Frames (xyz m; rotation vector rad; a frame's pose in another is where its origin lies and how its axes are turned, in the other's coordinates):
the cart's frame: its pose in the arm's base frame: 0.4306 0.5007 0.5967 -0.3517 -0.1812 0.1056
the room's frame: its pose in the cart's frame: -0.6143 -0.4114 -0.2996 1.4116 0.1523 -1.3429
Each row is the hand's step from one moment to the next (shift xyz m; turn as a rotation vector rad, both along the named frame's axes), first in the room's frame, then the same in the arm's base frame.
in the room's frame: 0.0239 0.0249 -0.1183 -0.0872 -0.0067 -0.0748
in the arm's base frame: 0.0983 0.0624 -0.0404 -0.0049 0.1150 0.0022
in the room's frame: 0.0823 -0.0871 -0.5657 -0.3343 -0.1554 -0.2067
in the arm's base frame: 0.3276 0.3314 -0.3423 -0.1458 0.3921 -0.0607
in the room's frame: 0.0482 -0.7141 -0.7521 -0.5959 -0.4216 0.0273
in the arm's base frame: 0.0391 0.5135 -0.9015 -0.5842 0.4348 -0.0570
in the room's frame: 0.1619 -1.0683 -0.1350 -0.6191 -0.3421 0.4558
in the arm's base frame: -0.4857 0.0252 -0.9742 -0.8037 0.1547 0.1956
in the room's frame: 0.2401 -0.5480 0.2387 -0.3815 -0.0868 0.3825
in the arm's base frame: -0.3510 -0.3121 -0.4408 -0.4804 0.0199 0.2612
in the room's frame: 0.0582 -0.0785 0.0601 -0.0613 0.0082 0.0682
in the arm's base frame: -0.0533 -0.0798 -0.0629 -0.0677 -0.0025 0.0623
